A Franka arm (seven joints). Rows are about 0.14 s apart.
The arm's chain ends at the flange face. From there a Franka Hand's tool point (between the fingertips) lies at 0.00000 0.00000 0.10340 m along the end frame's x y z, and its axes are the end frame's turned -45 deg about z.
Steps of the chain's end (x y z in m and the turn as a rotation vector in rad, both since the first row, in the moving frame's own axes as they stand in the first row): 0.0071 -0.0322 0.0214 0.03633 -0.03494 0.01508; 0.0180 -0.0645 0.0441 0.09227 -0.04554 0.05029; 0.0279 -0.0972 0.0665 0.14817 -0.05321 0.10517; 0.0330 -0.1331 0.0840 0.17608 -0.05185 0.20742; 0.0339 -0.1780 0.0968 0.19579 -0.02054 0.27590; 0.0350 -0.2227 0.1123 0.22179 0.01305 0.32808; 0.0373 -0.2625 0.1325 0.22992 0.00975 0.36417
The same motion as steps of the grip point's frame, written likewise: 0.0279 -0.0230 0.0213 0.05040 0.00098 0.01508; 0.0620 -0.0428 0.0436 0.09745 0.03304 0.05029; 0.0961 -0.0633 0.0652 0.14240 0.06715 0.10517; 0.1281 -0.0863 0.0823 0.16117 0.08784 0.20742; 0.1646 -0.1157 0.0948 0.15297 0.12392 0.27590; 0.2014 -0.1448 0.1098 0.14760 0.16606 0.32808; 0.2319 -0.1717 0.1298 0.15568 0.16947 0.36417
